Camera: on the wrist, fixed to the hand. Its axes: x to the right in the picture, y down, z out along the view.
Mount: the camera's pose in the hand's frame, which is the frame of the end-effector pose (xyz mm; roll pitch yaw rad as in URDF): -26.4 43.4 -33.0 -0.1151 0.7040 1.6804
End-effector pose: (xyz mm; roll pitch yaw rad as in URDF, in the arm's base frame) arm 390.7 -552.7 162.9 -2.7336 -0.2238 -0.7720
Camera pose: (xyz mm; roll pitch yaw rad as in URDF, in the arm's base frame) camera 333.3 -570.6 169.8 -3.0706 -0.2710 -2.4954
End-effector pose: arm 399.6 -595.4 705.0 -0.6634 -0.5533 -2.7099
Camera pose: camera 400.6 -610.2 646.3 -1.4000 1.0648 -2.2882
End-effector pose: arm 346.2 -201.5 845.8 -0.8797 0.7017 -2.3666
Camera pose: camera 387.3 -164.4 821.2 1.4017 0.7855 0.7974
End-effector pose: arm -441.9 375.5 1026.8 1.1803 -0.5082 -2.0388
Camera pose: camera -383.5 386.8 1038.0 -0.7740 -0.3643 -0.1480
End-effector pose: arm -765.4 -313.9 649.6 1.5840 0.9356 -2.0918
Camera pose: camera -747.0 -347.1 696.9 0.9237 -0.5489 -1.2484
